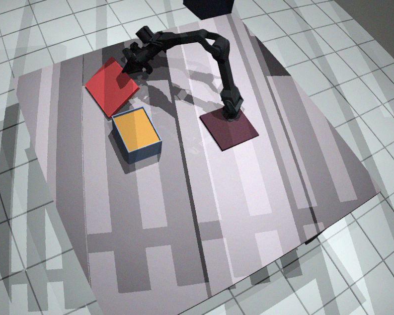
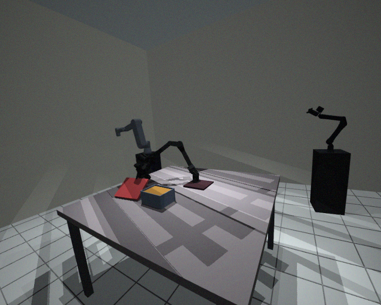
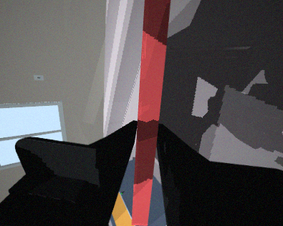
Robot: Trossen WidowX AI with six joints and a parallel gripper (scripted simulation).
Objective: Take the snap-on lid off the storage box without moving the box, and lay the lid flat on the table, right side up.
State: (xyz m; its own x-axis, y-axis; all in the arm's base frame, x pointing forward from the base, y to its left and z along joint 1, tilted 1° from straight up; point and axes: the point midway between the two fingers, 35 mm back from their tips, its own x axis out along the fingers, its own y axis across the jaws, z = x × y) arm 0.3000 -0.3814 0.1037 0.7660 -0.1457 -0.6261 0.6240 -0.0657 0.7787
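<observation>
The red lid is 70 mm ahead of my gripper tip and 40 mm below it. The rest, counted from my gripper tip: storage box (100 mm ahead, 280 mm to the left, 60 mm below).
</observation>
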